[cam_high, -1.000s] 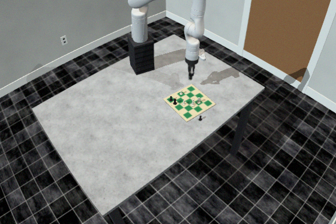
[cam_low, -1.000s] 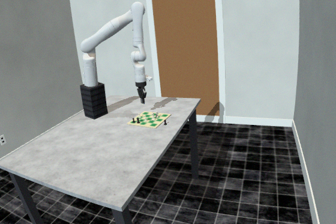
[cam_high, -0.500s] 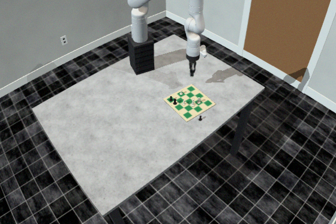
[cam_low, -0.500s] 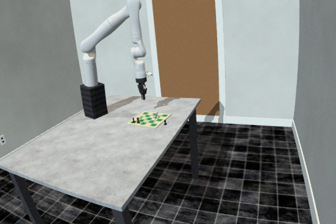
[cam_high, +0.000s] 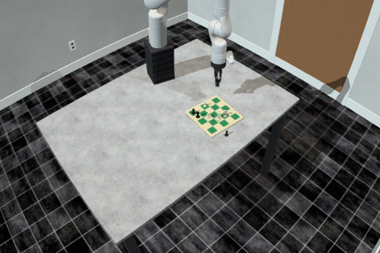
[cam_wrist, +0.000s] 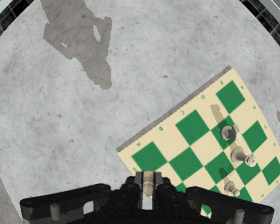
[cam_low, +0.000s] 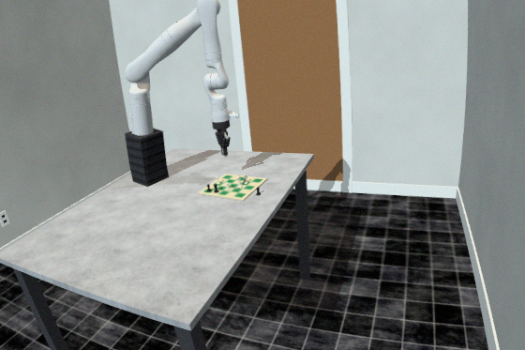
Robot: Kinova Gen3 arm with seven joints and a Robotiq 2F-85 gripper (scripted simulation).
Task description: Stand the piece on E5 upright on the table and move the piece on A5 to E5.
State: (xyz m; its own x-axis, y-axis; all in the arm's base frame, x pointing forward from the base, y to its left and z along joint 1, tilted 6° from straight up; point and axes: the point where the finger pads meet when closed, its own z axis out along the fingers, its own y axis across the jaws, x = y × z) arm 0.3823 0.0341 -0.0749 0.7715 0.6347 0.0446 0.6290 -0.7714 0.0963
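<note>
The cream chessboard is 13 cm below my hand, 9 cm to the right of it and 6 cm ahead of it.
</note>
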